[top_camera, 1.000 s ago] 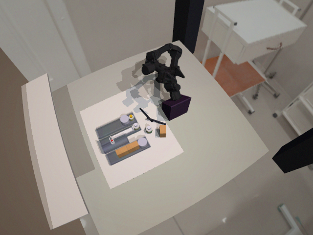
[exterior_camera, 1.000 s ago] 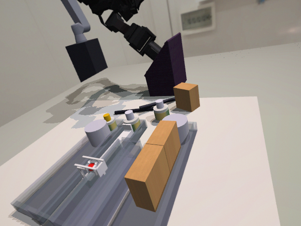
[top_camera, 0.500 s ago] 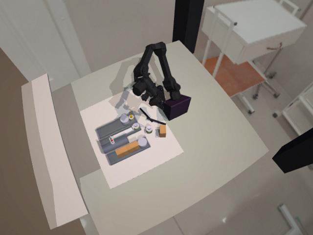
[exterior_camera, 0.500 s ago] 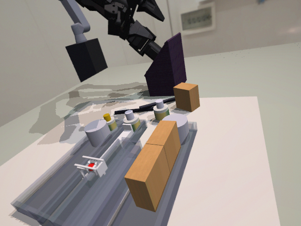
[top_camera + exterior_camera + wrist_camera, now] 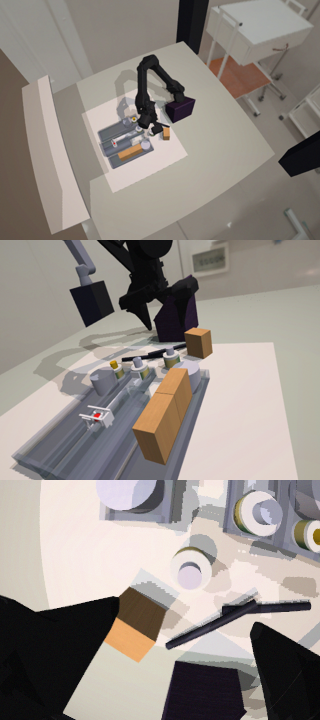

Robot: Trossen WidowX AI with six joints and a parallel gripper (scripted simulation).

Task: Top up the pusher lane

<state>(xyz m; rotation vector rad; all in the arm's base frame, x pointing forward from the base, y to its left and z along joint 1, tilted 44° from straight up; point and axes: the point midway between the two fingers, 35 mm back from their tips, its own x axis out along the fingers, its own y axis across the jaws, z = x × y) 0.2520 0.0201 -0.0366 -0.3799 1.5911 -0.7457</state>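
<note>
My gripper tip is now 140 mm short of the white mat, 110 mm above it and 90 mm to the left of it. From my gripper tip the other things lie so: white pusher plate 180 mm ahead, 60 mm below, 50 mm to the right; wooden block 70 mm to the left, 70 mm below, 50 mm behind; clear lane tray 230 mm ahead, 90 mm below, 70 mm to the right.
</note>
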